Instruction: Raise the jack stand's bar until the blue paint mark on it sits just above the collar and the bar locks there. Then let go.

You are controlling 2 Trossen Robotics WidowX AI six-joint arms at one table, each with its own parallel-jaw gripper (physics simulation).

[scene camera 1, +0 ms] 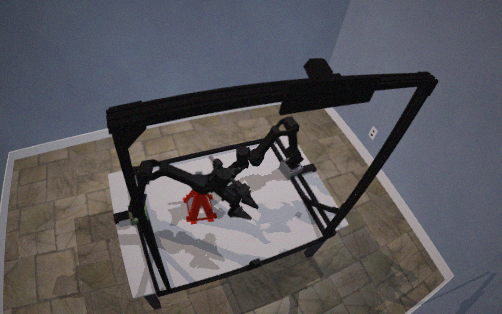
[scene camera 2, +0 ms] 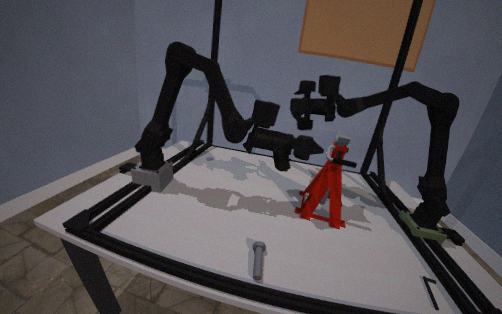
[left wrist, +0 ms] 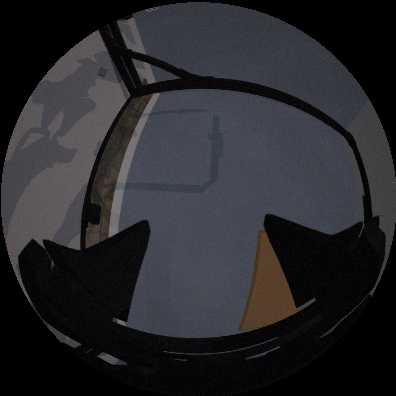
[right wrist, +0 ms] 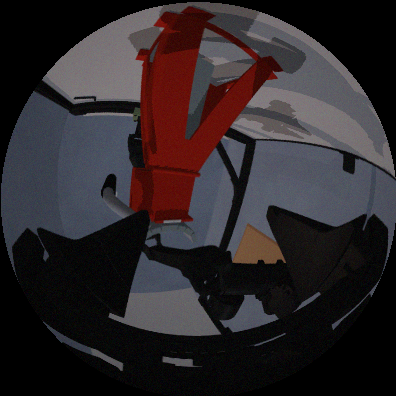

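Pixels of known places: left gripper, fingertip midpoint: (scene camera 1: 254, 213) (left wrist: 208, 223); right gripper, fingertip midpoint: (scene camera 2: 314, 149) (right wrist: 209, 213); left arm's base at its link origin: (scene camera 2: 423, 222); right arm's base at its link origin: (scene camera 1: 292, 164) (scene camera 2: 152, 165).
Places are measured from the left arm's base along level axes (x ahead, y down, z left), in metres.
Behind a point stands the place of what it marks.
The red jack stand (scene camera 1: 201, 206) @(z -0.042, x 0.335, y 0.004 m) (scene camera 2: 336, 192) @(z 0.026, x 0.312, y -0.055 m) (right wrist: 172, 100) @(z -0.002, x 0.366, y -0.075 m) stands upright on the table. Its grey saddle (scene camera 2: 343, 138) @(z 0.014, x 0.338, y -0.217 m) sits close above the red collar; in the right wrist view the saddle (right wrist: 172, 230) @(z -0.033, x 0.346, y -0.199 m) is partly covered by a finger. The bent grey handle (scene camera 2: 329, 152) @(z 0.022, x 0.366, y -0.172 m) (right wrist: 119, 202) @(z 0.024, x 0.372, y -0.160 m) has a black grip (scene camera 2: 345, 162) @(z 0.046, x 0.323, y -0.160 m) (right wrist: 109, 184) @(z 0.035, x 0.355, y -0.150 m). No blue mark can be made out. My right gripper (scene camera 2: 305, 159) (right wrist: 209, 213) @(z -0.037, x 0.399, y -0.155 m) is open and empty beside the stand's top, pointing towards it. My left gripper (scene camera 1: 253, 213) @(z -0.284, x 0.490, y -0.259 m) (scene camera 2: 301, 106) @(z -0.284, x 0.490, y -0.259 m) (left wrist: 208, 223) @(z -0.284, x 0.490, y -0.259 m) is open and empty, higher up and facing the wall.
A grey bolt (scene camera 2: 258, 262) @(z 0.268, x 0.492, y 0.023 m) lies near the table's front edge in scene camera 2, and a black hex key (scene camera 2: 431, 292) @(z 0.231, x 0.095, y 0.036 m) lies at the front right. A small grey block (scene camera 1: 298, 214) @(z -0.214, x 0.832, y 0.040 m) lies farther off. A black frame (scene camera 1: 200, 97) @(z -0.413, x 0.211, y -0.997 m) spans the table. The two grippers are near each other.
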